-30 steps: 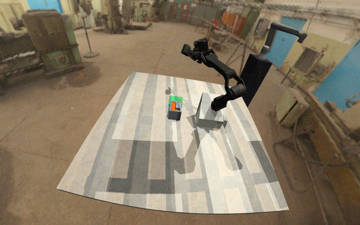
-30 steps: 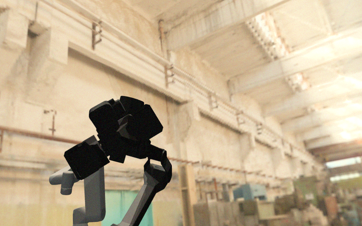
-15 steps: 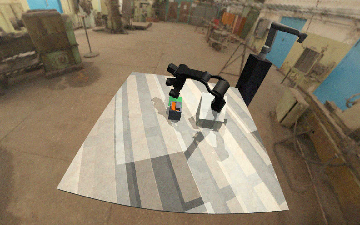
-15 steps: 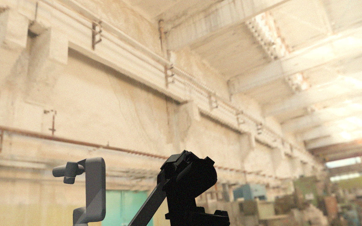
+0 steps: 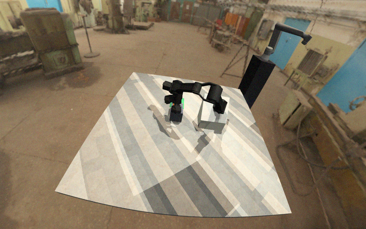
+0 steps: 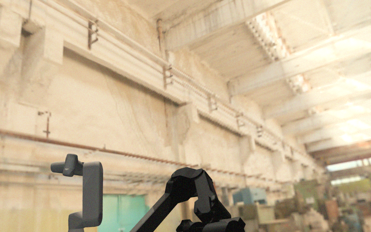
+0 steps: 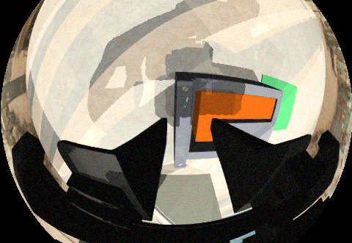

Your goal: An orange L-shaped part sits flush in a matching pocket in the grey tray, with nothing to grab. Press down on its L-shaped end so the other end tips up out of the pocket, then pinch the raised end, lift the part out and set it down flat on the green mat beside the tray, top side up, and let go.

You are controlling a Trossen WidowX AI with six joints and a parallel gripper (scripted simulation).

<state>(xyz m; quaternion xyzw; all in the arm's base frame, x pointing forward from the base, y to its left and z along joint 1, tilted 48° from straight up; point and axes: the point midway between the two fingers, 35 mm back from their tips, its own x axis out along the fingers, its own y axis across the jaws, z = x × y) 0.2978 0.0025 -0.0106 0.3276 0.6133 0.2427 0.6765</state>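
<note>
Right now the orange L-shaped part is 50 mm to the right of my gripper tip, 40 mm below it and 10 mm behind it. Round my gripper tip: green mat: 220 mm to the right, 100 mm below, 30 mm behind.
</note>
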